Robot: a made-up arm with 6 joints.
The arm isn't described. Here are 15 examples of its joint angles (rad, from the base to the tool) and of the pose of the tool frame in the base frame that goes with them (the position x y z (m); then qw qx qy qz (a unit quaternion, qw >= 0)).
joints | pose
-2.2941 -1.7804 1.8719 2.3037 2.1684 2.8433 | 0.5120 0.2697 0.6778 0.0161 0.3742 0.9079 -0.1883
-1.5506 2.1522 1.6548 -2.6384 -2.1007 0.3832 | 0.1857 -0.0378 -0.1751 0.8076 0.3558 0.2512 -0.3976
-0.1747 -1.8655 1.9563 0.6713 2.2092 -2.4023 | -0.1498 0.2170 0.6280 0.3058 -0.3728 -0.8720 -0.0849
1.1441 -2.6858 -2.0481 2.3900 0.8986 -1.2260 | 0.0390 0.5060 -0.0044 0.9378 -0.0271 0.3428 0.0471
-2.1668 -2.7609 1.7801 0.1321 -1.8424 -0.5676 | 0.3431 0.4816 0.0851 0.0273 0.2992 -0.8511 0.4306
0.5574 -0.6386 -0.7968 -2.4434 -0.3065 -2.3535 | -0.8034 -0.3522 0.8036 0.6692 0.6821 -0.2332 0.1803
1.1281 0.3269 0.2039 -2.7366 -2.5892 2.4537 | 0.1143 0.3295 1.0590 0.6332 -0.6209 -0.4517 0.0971
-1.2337 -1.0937 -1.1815 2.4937 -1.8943 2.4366 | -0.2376 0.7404 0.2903 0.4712 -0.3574 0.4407 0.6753
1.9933 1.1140 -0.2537 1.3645 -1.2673 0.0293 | -0.2625 0.7767 0.9037 0.5658 0.1861 0.7896 -0.1479
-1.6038 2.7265 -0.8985 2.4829 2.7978 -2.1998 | 0.1863 -0.5913 -0.0567 0.5036 0.1470 -0.6365 -0.5654
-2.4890 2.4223 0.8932 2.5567 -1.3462 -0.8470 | -0.0085 -0.0887 -0.4514 0.7106 -0.1312 -0.5373 -0.4349
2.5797 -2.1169 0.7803 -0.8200 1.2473 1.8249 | 0.7831 -0.4110 0.3390 0.3106 0.0841 0.8345 0.4473
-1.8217 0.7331 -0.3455 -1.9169 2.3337 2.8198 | -0.1572 -0.3511 1.0949 0.4015 -0.6904 0.5980 -0.0675
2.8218 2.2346 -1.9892 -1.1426 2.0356 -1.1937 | -0.4063 0.2796 0.5391 0.6103 -0.1008 -0.7772 -0.1157
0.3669 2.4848 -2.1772 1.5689 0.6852 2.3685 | 0.3968 0.3428 0.6162 0.3693 -0.1778 0.7846 0.4652
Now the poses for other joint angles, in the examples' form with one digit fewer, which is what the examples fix.
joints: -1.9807 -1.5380 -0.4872 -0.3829 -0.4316 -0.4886
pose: 0.448 0.901 -0.007 0.264 -0.285 0.819 -0.421
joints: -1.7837 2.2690 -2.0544 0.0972 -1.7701 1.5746
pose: 0.025 -0.339 0.575 0.545 0.058 -0.760 -0.350
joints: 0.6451 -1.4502 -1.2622 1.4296 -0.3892 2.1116
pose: -0.537 -0.370 -0.225 0.363 -0.300 -0.661 0.583
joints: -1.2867 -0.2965 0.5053 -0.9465 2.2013 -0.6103
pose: -0.069 0.010 1.156 0.405 0.414 -0.516 0.632
